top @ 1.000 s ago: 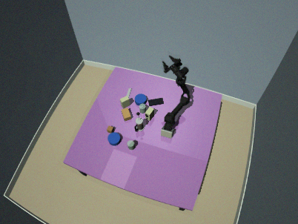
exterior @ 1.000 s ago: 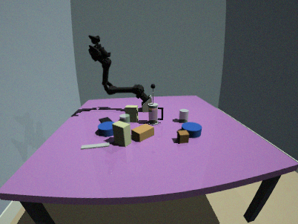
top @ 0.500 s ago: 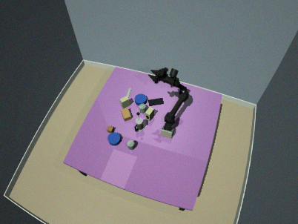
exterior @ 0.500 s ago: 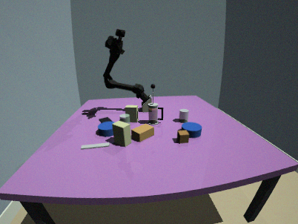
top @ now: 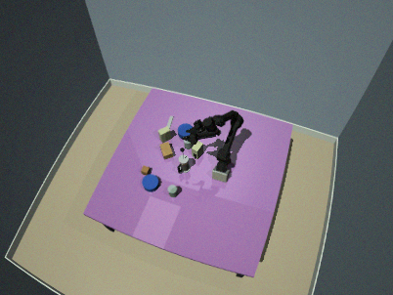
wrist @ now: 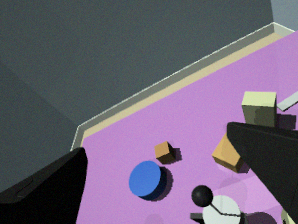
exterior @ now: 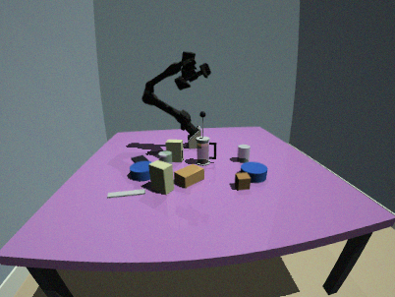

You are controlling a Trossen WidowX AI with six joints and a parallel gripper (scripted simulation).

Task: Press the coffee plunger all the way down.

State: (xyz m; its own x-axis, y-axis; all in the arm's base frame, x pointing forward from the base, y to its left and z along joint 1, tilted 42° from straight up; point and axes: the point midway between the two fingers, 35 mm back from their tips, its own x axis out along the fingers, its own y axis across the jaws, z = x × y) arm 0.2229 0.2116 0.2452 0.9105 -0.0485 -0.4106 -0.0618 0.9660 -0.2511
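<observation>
Right now my gripper tip is 28 cm above the coffee press, 3 cm to the right of it and 2 cm short of it. Round my gripper tip: flat white strip (40 cm below, 33 cm to the right, 28 cm ahead); then small brown cube (38 cm below, 28 cm ahead, 14 cm to the left); then orange box (38 cm below, 19 cm ahead, 7 cm to the right).
</observation>
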